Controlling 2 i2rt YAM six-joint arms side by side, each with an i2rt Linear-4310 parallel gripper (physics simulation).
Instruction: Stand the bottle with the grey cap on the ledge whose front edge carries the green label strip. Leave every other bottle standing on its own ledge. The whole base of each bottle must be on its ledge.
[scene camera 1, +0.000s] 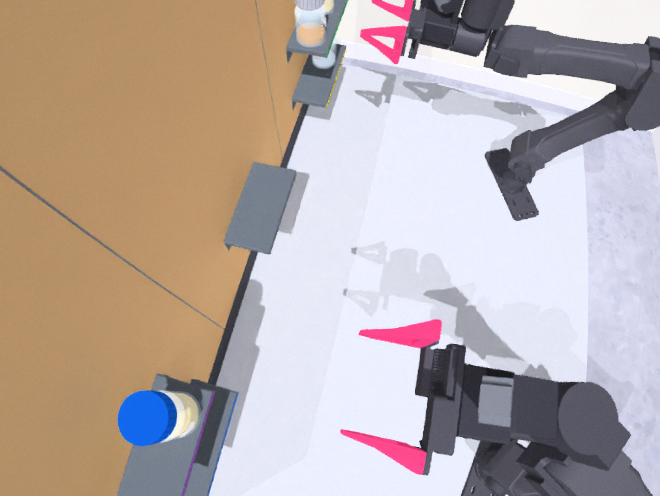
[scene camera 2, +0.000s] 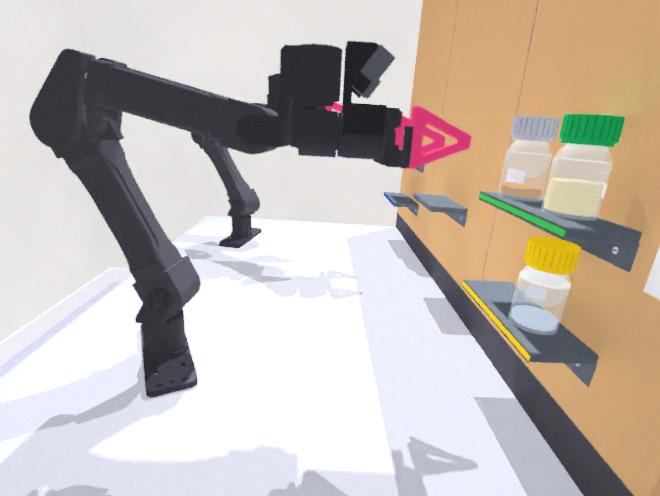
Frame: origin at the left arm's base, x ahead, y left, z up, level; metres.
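Where they show: left gripper, fingertip midpoint: (scene camera 1: 350, 380); right gripper, fingertip midpoint: (scene camera 1: 366, 15) (scene camera 2: 456, 141); left arm's base, link origin: (scene camera 1: 489, 465) (scene camera 2: 241, 238); right arm's base, link origin: (scene camera 1: 510, 184) (scene camera 2: 166, 353).
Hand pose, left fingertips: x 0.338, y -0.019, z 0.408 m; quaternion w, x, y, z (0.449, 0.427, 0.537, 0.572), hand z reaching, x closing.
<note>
Each offset is from my left fingertips to the centre of the thing.
The bottle with the grey cap @[0.309 m ahead, 0.535 m right, 0.060 m down] (scene camera 1: 310, 33) (scene camera 2: 527, 160) stands upright on the ledge with the green label strip (scene camera 1: 298, 49) (scene camera 2: 605, 233), toward its far end in scene camera 2. The green-capped bottle @[0.334 m ahead, 0.630 m right, 0.060 m down] (scene camera 2: 581, 176) stands beside it on the same ledge. In scene camera 2 the grey-capped bottle's base looks to be on the ledge; its back edge is hard to judge. My right gripper (scene camera 1: 368, 17) (scene camera 2: 466, 139) is open and empty, in front of the bottles and apart from them. My left gripper (scene camera 1: 351, 381) is open and empty; in scene camera 2 it is mostly hidden behind the right arm.
A yellow-capped bottle @[0.327 m ahead, 0.630 m right, 0.200 m down] (scene camera 1: 323, 59) (scene camera 2: 544, 290) stands on the lower yellow-strip ledge @[0.321 m ahead, 0.598 m right, 0.259 m down] (scene camera 1: 312, 91) (scene camera 2: 493, 290). A bare ledge @[0.244 m ahead, 0.206 m right, 0.189 m down] (scene camera 1: 261, 208) (scene camera 2: 440, 202) is farther along the wall. A blue-capped bottle @[0.170 m ahead, 0.126 m left, 0.060 m down] (scene camera 1: 146, 417) stands on the purple-strip ledge @[0.166 m ahead, 0.187 m left, 0.119 m down] (scene camera 1: 152, 469), above a blue-strip ledge @[0.166 m ahead, 0.187 m left, 0.259 m down] (scene camera 1: 216, 437).
</note>
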